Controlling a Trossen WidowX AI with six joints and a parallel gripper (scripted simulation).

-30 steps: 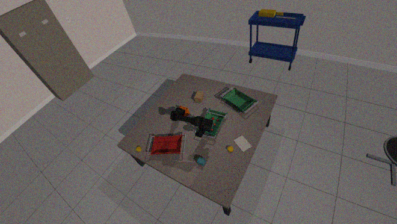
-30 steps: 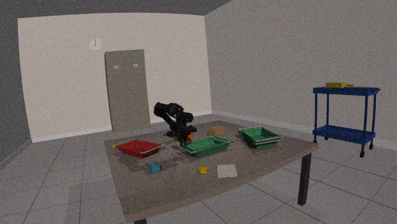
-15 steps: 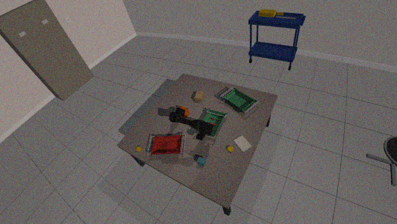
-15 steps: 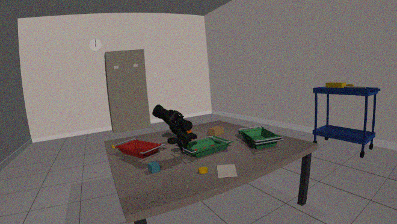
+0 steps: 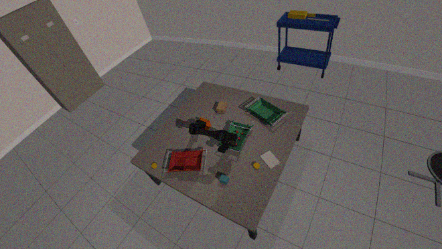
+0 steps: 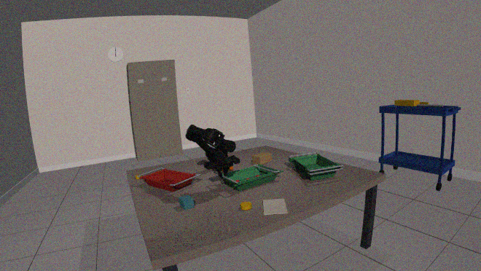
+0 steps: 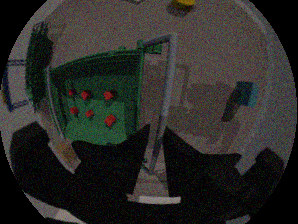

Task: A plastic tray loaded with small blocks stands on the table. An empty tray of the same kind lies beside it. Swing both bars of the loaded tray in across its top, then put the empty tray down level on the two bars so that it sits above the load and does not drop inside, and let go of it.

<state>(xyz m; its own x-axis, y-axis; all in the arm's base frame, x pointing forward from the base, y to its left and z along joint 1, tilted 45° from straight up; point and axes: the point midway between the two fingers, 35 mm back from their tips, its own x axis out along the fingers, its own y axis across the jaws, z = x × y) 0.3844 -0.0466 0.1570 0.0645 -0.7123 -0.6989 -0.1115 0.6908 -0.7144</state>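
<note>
Now: gripper tip 260 mm to the left of the red tray, 260 mm past it and 20 mm above it. Round my gripper tip: white card: 340 mm ahead, 100 mm to the left, 60 mm below; then teal block: 240 mm to the right, 110 mm ahead, 40 mm below; then tan box: 440 mm to the left, 360 mm behind, 40 mm below.
</note>
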